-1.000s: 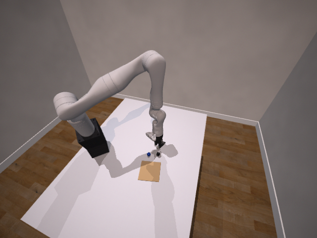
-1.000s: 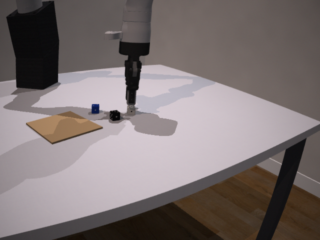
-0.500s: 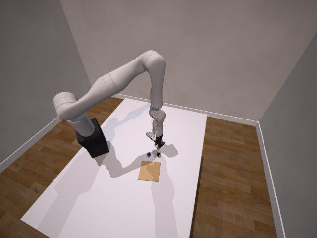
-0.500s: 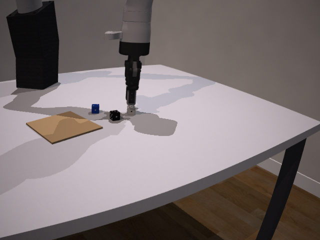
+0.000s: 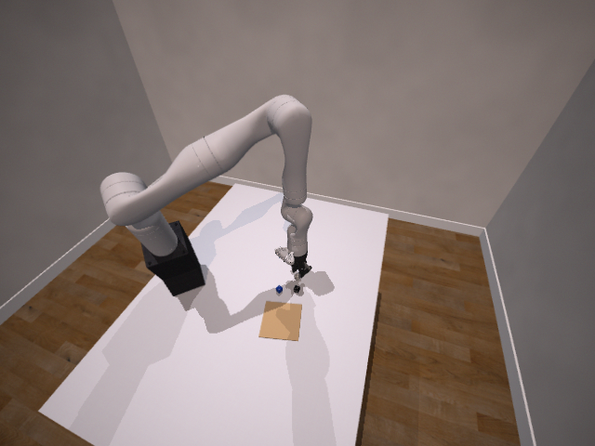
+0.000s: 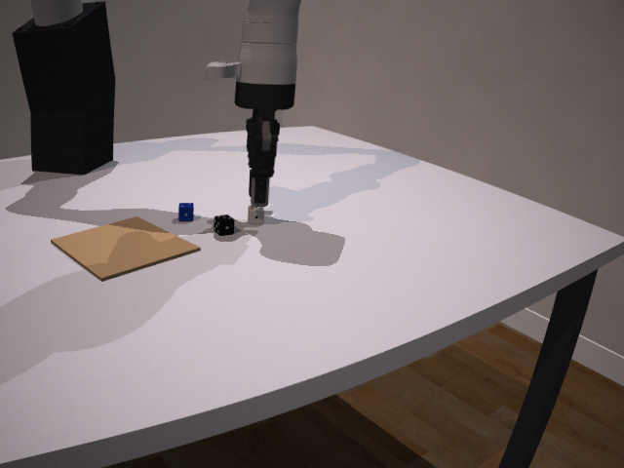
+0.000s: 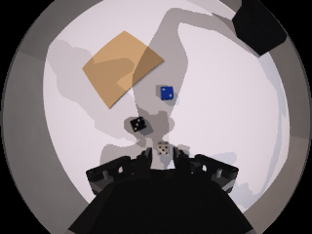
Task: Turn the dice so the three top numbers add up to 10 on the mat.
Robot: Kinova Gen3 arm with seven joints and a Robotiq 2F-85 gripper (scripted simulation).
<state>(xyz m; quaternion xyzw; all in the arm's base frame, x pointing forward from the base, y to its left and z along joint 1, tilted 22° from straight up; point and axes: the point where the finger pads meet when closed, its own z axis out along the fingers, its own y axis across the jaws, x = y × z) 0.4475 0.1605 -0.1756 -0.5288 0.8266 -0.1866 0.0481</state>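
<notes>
The white die is 4 cm below my hand. The rest, counted from my hand: blue die 5 cm behind, 8 cm to the right, 4 cm below; then tan mat 19 cm to the right, 4 cm below; then black die 1 cm ahead, 6 cm to the right, 4 cm below.
</notes>
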